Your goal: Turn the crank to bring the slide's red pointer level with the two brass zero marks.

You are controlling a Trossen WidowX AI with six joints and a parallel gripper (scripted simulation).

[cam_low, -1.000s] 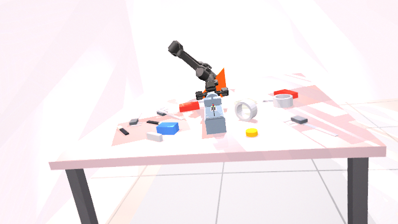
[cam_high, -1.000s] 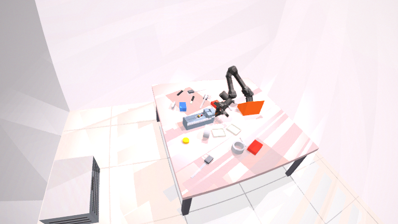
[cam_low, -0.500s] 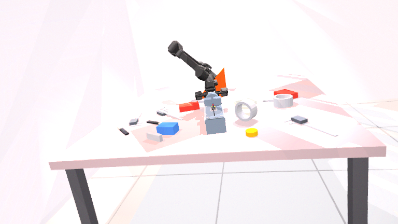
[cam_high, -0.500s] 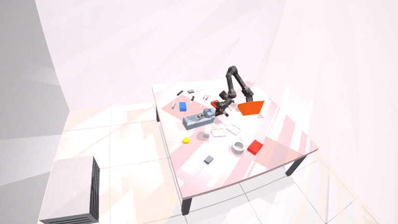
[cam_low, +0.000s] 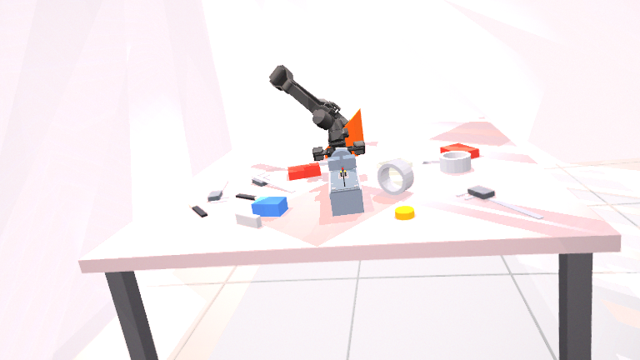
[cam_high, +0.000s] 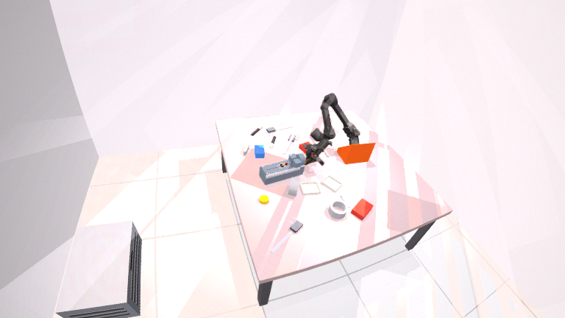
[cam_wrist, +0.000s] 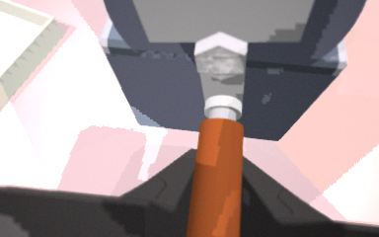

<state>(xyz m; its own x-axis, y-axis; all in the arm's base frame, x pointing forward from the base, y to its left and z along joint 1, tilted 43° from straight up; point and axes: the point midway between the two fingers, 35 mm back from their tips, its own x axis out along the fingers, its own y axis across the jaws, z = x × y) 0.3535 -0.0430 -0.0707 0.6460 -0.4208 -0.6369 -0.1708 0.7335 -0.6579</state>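
Right now my gripper tip is 13 cm short of the red pointer, 5 cm below it and 2 cm to the right of it. From my gripper tip the other things lie so: orange handle 2 cm behind, 2 cm above; yellow disc 32 cm ahead, 20 cm to the left, 3 cm below; blue block 23 cm ahead, 20 cm to the right, 2 cm below.
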